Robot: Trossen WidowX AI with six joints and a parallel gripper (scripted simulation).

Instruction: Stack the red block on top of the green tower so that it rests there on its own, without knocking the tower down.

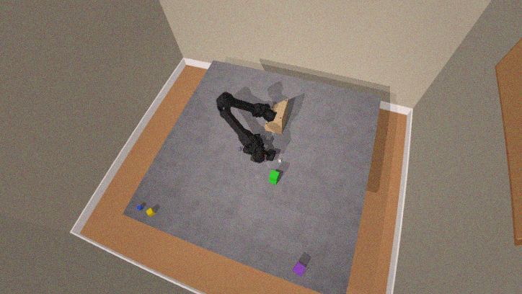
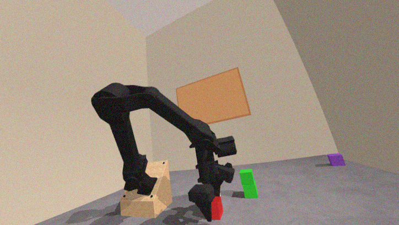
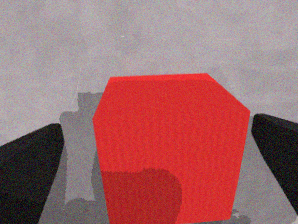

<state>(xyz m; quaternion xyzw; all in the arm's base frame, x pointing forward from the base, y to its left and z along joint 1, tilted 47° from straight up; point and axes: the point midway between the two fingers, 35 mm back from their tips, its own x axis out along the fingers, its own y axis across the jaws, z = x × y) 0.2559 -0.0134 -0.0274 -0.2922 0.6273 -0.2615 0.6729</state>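
Now: the white cube 12 cm to the left of my gripper tip and 2 cm behind it. From my gripper tip the other things lie so: yellow block 54 cm ahead, 47 cm to the right, 1 cm above; then purple block 52 cm ahead, 41 cm to the left, 2 cm above; then blue block 55 cm to the right, 54 cm ahead.
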